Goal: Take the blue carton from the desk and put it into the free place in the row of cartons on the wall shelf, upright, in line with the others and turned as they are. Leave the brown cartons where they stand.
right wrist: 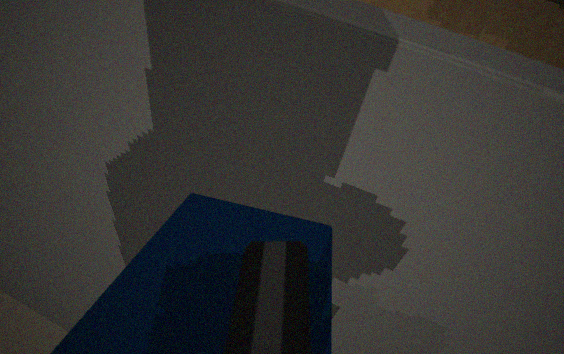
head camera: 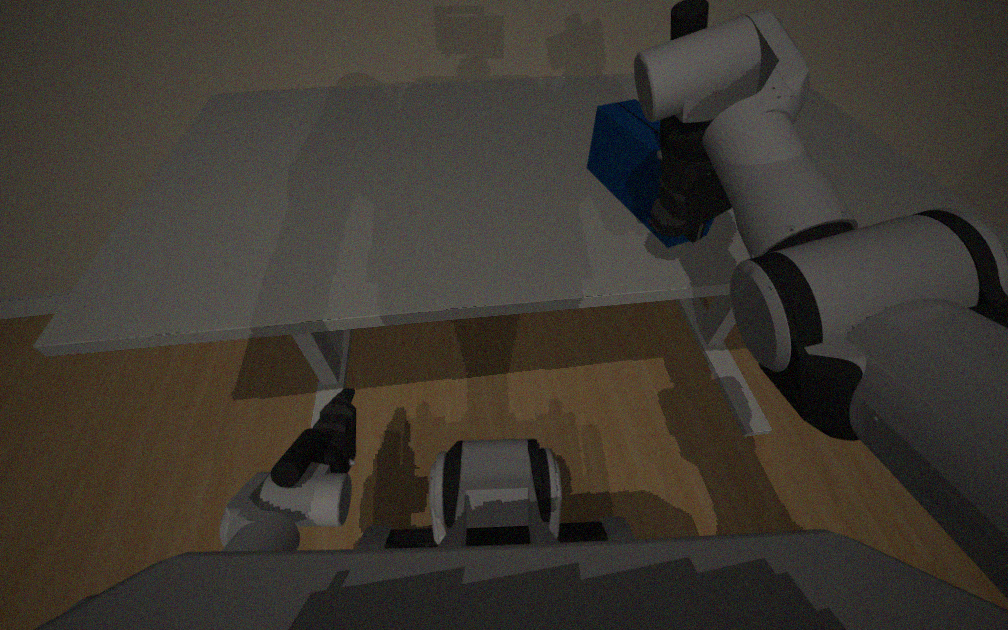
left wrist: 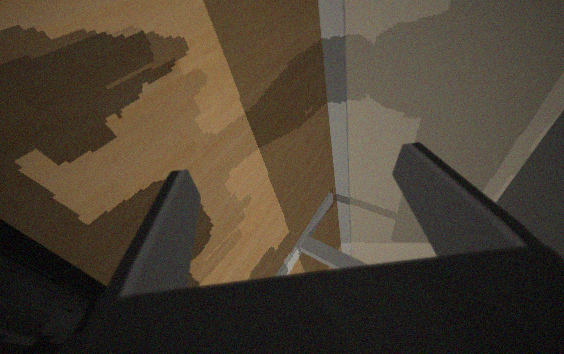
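The blue carton (head camera: 622,152) (right wrist: 215,225) is on the grey desk (head camera: 446,185) (left wrist: 380,160) (right wrist: 475,175), toward its right part in the head view. My right gripper (head camera: 697,230) (right wrist: 278,260) is shut with nothing between its fingers. Its closed fingers overlap the carton in the right wrist view; whether they touch it I cannot tell. The gripper and forearm hide part of the carton in the head view. My left gripper (head camera: 347,393) (left wrist: 296,171) is open and empty, low in front of the desk. The wall shelf and the brown cartons do not show.
The desk's front edge (head camera: 460,306) runs across the head view, with metal legs (head camera: 732,390) below it on the wooden floor (head camera: 587,386). The wall (head camera: 282,44) stands behind the desk and bears shadows. My right arm reaches over the desk's right part.
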